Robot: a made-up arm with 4 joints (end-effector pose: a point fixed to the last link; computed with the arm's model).
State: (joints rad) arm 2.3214 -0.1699 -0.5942 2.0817
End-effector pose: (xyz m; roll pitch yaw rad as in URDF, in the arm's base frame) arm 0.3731 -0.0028 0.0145 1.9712 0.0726 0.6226
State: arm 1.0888 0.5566 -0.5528 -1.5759
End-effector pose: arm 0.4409 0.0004 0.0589 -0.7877 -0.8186 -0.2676
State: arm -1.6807 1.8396 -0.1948 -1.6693
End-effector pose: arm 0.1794 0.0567 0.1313 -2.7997 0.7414 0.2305
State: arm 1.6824 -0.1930 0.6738 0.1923
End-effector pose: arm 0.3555 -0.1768 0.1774 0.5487 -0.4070 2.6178
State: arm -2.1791 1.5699 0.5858 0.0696
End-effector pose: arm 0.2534 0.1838 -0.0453 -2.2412 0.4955 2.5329
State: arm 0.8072 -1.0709 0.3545 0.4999
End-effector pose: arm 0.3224 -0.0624 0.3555 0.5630 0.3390 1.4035
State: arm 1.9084 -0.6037 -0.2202 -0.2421
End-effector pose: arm 0.4047 -0.2111 -0.0093 0.9129 -1.4407 2.4022
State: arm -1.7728 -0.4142 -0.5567 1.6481
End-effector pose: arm 0.2803 0.2875 0.0809 -1.9474 0.0735 -0.0457
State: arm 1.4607 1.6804 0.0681 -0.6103
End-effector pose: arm 0.3153 0.0319 0.1949 0.5135 -0.5741 -0.9673
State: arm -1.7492 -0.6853 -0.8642 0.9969
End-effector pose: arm 0.2290 0.3609 0.1125 -1.3719 0.3352 -0.0653
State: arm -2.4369 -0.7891 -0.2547 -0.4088
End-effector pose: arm 0.2112 0.3321 -0.1231 -1.9459 0.2861 -1.5152
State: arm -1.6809 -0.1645 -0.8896 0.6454
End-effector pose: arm 0.2665 0.3592 0.1493 -1.1538 0.6395 -0.6780
